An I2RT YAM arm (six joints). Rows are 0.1 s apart.
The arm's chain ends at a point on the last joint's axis. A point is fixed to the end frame.
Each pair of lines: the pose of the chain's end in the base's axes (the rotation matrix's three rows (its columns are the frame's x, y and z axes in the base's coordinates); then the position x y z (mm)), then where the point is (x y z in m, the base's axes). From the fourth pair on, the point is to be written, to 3 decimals.
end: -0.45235 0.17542 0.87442; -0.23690 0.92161 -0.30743; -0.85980 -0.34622 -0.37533; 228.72 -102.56 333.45
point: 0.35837 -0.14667 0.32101
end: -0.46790 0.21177 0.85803; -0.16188 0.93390 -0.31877; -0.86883 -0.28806 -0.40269; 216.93 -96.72 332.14
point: 0.34451 -0.14530 0.31564
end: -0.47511 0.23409 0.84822; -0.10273 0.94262 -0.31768; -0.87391 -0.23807 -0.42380; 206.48 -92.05 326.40
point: 0.33274 -0.14282 0.30664
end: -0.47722 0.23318 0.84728; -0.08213 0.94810 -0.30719; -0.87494 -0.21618 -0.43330; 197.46 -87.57 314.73
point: 0.324 -0.138 0.293
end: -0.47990 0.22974 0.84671; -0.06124 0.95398 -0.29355; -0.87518 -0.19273 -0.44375; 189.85 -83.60 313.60
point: 0.316 -0.133 0.291
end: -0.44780 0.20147 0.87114; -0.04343 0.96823 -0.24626; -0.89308 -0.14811 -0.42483; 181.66 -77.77 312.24
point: 0.310 -0.122 0.292
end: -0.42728 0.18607 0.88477; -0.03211 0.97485 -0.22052; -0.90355 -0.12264 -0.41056; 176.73 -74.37 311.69
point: 0.307 -0.115 0.293
